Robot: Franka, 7 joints.
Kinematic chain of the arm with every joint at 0, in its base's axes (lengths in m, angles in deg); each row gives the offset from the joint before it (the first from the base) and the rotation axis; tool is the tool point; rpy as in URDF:
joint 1: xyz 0 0 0.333 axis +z
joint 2: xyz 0 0 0 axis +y
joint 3: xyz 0 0 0.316 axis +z
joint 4: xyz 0.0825 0 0 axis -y
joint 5: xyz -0.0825 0 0.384 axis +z
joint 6: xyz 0 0 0 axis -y
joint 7: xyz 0.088 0 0 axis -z
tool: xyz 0 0 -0.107 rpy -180 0 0
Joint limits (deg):
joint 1: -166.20..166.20
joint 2: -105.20..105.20
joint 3: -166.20..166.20
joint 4: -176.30..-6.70
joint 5: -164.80..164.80
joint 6: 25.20..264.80
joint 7: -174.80..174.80
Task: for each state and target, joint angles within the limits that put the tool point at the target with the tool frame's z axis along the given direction. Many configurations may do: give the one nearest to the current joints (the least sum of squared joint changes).
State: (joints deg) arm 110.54 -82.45 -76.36 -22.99 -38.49 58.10 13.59
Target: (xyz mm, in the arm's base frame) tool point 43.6 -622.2 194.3 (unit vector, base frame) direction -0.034 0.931 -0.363
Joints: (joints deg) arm 60.27 -90.27 -95.88 -52.96 -49.16 33.28 13.59
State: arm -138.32 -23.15 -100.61 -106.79 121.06 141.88 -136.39
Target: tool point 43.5 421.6 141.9 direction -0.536 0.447 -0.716
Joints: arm -146.09 -28.73 -128.81 -141.37 98.33 163.23 -136.39
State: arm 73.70 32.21 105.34 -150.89 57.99 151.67 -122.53
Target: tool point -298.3 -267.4 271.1 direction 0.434 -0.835 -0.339
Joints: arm 115.73 35.40 97.66 -153.39 60.26 139.06 -122.53
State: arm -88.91 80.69 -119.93 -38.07 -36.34 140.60 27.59
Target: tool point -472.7 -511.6 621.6 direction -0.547 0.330 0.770
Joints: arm -84.89 88.96 -118.28 -81.50 -42.45 139.37 27.59
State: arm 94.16 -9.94 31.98 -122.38 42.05 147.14 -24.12
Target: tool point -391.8 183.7 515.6 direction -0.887 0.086 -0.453
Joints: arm 119.24 -33.84 35.42 -141.95 94.22 150.03 -24.12
